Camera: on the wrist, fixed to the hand. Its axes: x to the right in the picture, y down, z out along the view.
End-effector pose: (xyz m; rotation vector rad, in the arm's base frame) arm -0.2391 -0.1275 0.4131 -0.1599 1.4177 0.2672
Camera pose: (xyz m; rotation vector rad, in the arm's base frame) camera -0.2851 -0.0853 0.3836 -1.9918 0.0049 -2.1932
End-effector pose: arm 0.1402 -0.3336 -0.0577 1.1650 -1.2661 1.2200
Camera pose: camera 0.0883 -0.2952 -0.0332 1.1421 1.1663 -1.0563
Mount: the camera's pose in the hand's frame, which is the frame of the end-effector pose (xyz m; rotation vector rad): 0.0269 0.0518 -0.0369 -0.0500 0.2442 -3.0780
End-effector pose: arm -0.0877 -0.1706 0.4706 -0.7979 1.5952 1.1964
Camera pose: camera -0.1541 -0.1887 0.4647 -1.7498 -0.6897 -1.1831
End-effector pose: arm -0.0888 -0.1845 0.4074 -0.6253 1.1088 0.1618
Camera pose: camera -0.1274 -0.1671 0.3529 -1.6496 -0.6532 -2.4680
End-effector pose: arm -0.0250 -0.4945 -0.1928 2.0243 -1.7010 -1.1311
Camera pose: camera -0.0360 -0.5437 -0.1456 -1.6539 -1.8235 0.2534
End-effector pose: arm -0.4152 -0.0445 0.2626 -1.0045 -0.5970 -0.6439
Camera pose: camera -0.3538 -0.0632 0.2372 -0.7421 1.0947 2.2514
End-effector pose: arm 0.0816 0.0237 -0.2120 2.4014 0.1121 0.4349
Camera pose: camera 0.0926 0.0122 -0.1448 -0.1042 2.6618 -0.7396
